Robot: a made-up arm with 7 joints. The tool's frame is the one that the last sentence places.
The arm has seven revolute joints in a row. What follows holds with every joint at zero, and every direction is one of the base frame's.
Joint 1 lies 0.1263 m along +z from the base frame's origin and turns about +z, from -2.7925 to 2.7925 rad.
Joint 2 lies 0.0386 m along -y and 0.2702 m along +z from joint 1 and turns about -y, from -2.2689 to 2.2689 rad.
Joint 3 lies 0.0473 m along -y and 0.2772 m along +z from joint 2 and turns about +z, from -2.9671 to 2.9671 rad.
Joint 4 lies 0.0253 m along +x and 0.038 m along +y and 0.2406 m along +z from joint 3 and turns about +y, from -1.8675 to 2.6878 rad.
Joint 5 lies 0.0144 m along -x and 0.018 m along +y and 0.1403 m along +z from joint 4 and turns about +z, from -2.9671 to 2.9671 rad.
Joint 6 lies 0.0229 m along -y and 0.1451 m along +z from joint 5 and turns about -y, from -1.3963 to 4.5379 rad.
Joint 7 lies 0.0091 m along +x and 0.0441 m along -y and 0.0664 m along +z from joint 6 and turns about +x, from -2.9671 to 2.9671 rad.
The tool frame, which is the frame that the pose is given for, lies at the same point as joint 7; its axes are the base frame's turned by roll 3.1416, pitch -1.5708 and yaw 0 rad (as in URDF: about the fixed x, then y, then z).
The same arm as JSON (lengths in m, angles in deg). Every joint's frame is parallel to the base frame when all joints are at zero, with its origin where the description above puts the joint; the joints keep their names.
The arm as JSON. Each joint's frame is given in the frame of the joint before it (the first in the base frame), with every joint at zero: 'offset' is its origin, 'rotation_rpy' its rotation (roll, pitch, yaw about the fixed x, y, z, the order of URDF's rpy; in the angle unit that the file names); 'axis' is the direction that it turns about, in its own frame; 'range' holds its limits. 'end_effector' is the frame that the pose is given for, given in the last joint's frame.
{"length_unit": "m", "angle_unit": "deg", "chain": [{"id": "joint 1", "offset": [0.0, 0.0, 0.1263], "rotation_rpy": [0.0, 0.0, 0.0], "axis": [0.0, 0.0, 1.0], "range": [-160.0, 160.0]}, {"id": "joint 2", "offset": [0.0, -0.0386, 0.2702], "rotation_rpy": [0.0, 0.0, 0.0], "axis": [0.0, -1.0, 0.0], "range": [-130.0, 130.0]}, {"id": "joint 3", "offset": [0.0, -0.0473, 0.2772], "rotation_rpy": [0.0, 0.0, 0.0], "axis": [0.0, 0.0, 1.0], "range": [-170.0, 170.0]}, {"id": "joint 4", "offset": [0.0253, 0.038, 0.2406], "rotation_rpy": [0.0, 0.0, 0.0], "axis": [0.0, 1.0, 0.0], "range": [-107.0, 154.0]}, {"id": "joint 5", "offset": [-0.0144, 0.018, 0.1403], "rotation_rpy": [0.0, 0.0, 0.0], "axis": [0.0, 0.0, 1.0], "range": [-170.0, 170.0]}, {"id": "joint 6", "offset": [0.0, -0.0229, 0.1451], "rotation_rpy": [0.0, 0.0, 0.0], "axis": [0.0, -1.0, 0.0], "range": [-80.0, 260.0]}, {"id": "joint 7", "offset": [0.0091, -0.0441, 0.0664], "rotation_rpy": [0.0, 0.0, 0.0], "axis": [1.0, 0.0, 0.0], "range": [-170.0, 170.0]}], "end_effector": {"offset": [0.0, 0.0, 0.0], "rotation_rpy": [-180.0, -90.0, 0.0]}}
